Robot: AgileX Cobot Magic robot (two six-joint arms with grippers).
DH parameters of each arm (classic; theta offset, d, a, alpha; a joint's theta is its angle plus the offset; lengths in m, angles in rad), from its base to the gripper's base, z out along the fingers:
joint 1: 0 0.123 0 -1.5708
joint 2: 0.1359 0 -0.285 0
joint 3: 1.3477 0 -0.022 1.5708
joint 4: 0 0.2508 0 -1.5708
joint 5: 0 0 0.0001 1.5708
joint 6: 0 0.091 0 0
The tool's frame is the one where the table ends.
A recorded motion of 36 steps. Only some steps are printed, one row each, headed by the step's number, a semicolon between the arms.
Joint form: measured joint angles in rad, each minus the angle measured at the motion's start. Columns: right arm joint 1, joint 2, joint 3, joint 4, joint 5, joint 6; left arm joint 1, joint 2, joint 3, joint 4, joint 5, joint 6.
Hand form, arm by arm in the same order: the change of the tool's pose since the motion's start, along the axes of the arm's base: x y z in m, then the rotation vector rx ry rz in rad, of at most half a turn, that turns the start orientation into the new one. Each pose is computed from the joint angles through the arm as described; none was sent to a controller.
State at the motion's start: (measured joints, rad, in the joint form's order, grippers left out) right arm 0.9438 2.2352 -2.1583 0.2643 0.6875 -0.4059; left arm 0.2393 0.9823 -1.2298 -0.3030 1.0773 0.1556
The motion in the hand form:
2: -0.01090 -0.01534 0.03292 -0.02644 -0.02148 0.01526; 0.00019 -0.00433 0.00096 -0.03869 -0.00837 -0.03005
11: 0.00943 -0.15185 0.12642 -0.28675 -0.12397 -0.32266; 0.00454 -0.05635 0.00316 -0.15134 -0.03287 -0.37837
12: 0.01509 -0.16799 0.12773 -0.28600 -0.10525 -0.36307; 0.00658 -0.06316 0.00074 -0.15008 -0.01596 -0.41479
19: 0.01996 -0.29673 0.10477 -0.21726 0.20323 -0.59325; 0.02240 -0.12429 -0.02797 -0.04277 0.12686 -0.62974
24: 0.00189 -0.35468 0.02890 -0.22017 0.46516 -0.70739; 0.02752 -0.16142 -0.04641 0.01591 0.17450 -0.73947
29: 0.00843 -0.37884 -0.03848 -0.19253 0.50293 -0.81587; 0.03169 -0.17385 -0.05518 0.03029 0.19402 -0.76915
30: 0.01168 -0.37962 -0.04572 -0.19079 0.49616 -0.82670; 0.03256 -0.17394 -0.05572 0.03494 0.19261 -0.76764
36: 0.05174 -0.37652 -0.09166 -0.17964 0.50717 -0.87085; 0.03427 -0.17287 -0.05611 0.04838 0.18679 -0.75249
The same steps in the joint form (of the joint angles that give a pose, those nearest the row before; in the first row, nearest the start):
2: 0.0013 -0.0751 -0.0021 -0.0387 0.0872 0.0087; 0.0000 0.0000 0.0000 -0.0548 0.0059 0.0161
11: -0.1674 -0.3523 0.0322 -0.4155 0.4460 0.1666; -0.2194 0.0255 0.0000 -0.2545 0.0079 0.1236
12: -0.2067 -0.3784 0.0642 -0.4080 0.4460 0.1741; -0.2604 0.0377 0.0000 -0.2478 0.0079 0.1210
19: -0.5610 -0.6261 0.4598 -0.1438 0.4423 0.1492; -0.6175 0.1626 0.0000 -0.0598 -0.0388 0.0154
24: -0.7494 -0.7273 0.8500 0.0026 0.3716 0.0922; -0.7742 0.2451 0.0000 0.0036 -0.0809 -0.0122
29: -0.8294 -0.6840 1.0723 0.0544 0.1256 0.0405; -0.8111 0.2833 0.0000 0.0118 -0.0991 -0.0123
30: -0.8310 -0.6679 1.0845 0.0555 0.0897 0.0374; -0.8111 0.2856 0.0000 0.0166 -0.1020 -0.0122
36: -0.8310 -0.4754 1.0357 0.0894 -0.0552 0.0241; -0.8111 0.2867 0.0000 0.0404 -0.1095 -0.0261

